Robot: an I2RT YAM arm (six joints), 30 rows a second.
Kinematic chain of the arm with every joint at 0, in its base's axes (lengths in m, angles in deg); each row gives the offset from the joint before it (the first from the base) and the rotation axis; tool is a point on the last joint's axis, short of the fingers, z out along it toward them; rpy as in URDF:
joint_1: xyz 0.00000 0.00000 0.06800 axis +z
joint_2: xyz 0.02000 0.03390 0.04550 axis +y
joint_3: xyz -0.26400 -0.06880 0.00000 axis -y
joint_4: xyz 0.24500 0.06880 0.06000 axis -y
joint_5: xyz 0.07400 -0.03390 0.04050 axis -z
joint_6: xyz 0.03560 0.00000 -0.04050 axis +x
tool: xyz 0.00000 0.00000 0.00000 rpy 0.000 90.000 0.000
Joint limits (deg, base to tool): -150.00..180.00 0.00..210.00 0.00..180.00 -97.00..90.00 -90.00..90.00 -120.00..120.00
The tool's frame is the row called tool.
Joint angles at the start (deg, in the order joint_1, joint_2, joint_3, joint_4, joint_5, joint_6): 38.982 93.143 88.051 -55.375 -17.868 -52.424
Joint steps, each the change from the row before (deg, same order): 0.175 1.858 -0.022 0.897 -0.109 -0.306; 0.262 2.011 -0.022 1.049 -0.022 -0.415; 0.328 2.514 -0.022 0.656 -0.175 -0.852; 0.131 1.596 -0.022 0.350 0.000 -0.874; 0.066 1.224 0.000 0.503 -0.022 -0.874; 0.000 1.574 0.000 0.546 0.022 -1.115; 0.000 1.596 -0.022 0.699 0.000 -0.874; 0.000 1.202 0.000 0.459 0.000 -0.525; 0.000 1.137 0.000 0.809 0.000 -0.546
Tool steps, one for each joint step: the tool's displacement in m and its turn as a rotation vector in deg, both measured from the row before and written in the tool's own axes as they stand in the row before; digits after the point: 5 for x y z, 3 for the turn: 0.00084 -0.00339 0.01211 -0.898 0.443 -0.149; 0.00070 -0.00338 0.01331 -0.891 0.491 -0.331; 0.00177 -0.00287 0.01670 -1.702 0.856 -0.547; 0.00171 -0.00200 0.01050 -1.042 0.677 -0.591; 0.00120 -0.00202 0.00794 -0.607 0.360 -0.706; 0.00222 -0.00264 0.01007 -0.800 0.560 -0.794; 0.00228 -0.00271 0.01033 -0.735 0.472 -0.587; 0.00180 -0.00190 0.00773 -0.599 0.374 -0.293; 0.00139 -0.00233 0.00734 -0.266 0.163 -0.444
